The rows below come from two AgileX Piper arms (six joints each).
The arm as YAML. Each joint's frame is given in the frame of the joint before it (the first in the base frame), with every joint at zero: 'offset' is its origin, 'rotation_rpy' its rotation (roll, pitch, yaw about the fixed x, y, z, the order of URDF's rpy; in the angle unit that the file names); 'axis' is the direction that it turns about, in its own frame. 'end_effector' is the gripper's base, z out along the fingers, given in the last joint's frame.
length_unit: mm
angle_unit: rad
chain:
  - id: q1
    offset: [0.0, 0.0, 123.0]
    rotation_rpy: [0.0, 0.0, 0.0]
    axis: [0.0, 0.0, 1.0]
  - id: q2
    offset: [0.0, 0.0, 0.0]
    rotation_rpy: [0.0, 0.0, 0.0]
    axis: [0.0, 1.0, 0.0]
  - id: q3
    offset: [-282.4, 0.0, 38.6]
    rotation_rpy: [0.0, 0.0, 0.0]
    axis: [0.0, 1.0, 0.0]
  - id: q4
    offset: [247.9, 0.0, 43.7]
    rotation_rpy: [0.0, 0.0, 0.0]
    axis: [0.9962, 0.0, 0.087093]
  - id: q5
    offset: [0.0, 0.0, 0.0]
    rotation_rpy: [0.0, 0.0, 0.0]
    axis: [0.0, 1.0, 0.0]
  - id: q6
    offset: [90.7, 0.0, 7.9]
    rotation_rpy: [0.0, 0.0, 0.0]
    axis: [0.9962, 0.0, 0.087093]
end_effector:
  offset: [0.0, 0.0, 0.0]
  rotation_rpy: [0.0, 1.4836, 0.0]
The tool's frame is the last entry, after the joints.
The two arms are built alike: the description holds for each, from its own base.
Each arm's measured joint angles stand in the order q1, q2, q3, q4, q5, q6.
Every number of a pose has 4 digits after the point. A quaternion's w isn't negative.
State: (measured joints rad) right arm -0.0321 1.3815 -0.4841 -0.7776 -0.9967 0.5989; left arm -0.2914 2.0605 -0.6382 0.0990 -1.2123 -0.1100
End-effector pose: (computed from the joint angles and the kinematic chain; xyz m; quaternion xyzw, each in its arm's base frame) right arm 0.2487 0.0457 0.2428 -0.1746 0.6782 0.2421 0.6715; left arm 0.3201 -0.1048 0.1041 0.1113 0.7412 -0.1546 0.6437
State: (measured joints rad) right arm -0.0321 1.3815 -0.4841 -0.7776 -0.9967 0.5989; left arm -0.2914 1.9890 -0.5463 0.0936 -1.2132 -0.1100
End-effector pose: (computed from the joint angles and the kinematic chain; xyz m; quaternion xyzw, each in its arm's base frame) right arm 0.2487 0.0457 0.2428 -0.1746 0.6782 0.2421 0.6715; left arm 0.2992 -0.0981 0.1121 0.1093 0.7479 -0.1524 0.6367
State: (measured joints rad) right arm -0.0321 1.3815 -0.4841 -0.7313 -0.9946 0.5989; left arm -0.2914 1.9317 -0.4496 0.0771 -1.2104 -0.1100
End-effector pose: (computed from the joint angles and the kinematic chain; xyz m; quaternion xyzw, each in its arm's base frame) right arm 0.2504 0.0430 0.2443 -0.1524 0.6775 0.2409 0.6780; left arm 0.2764 -0.0898 0.1137 0.1030 0.7625 -0.1460 0.6219
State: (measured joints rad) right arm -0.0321 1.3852 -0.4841 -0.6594 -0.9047 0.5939; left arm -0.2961 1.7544 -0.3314 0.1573 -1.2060 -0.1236
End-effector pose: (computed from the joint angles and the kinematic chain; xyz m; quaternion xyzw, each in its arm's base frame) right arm 0.2550 0.0357 0.2384 -0.1107 0.7064 0.2167 0.6647; left arm 0.2434 -0.0882 0.1428 0.1338 0.7404 -0.1729 0.6357
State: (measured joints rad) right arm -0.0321 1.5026 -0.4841 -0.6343 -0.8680 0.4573; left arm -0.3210 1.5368 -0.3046 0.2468 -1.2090 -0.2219
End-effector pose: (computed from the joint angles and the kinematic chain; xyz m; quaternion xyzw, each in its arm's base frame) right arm 0.2677 0.0326 0.2054 -0.1328 0.7472 0.1720 0.6281; left arm 0.2222 -0.0958 0.1920 0.1473 0.6725 -0.2393 0.6847
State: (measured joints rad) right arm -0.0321 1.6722 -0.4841 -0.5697 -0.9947 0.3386; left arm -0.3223 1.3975 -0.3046 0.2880 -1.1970 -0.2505
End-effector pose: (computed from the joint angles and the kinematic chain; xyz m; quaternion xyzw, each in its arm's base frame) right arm 0.2811 0.0322 0.1713 -0.1352 0.7515 0.1700 0.6230; left arm 0.2092 -0.0952 0.2232 0.1589 0.6245 -0.2584 0.7197
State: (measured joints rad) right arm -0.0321 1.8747 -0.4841 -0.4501 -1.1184 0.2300; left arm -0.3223 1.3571 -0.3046 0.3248 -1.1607 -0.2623
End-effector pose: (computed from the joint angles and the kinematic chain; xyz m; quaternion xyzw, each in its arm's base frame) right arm 0.2914 0.0263 0.1259 -0.1035 0.7701 0.1532 0.6105; left arm 0.2043 -0.0963 0.2286 0.1742 0.6215 -0.2622 0.7174
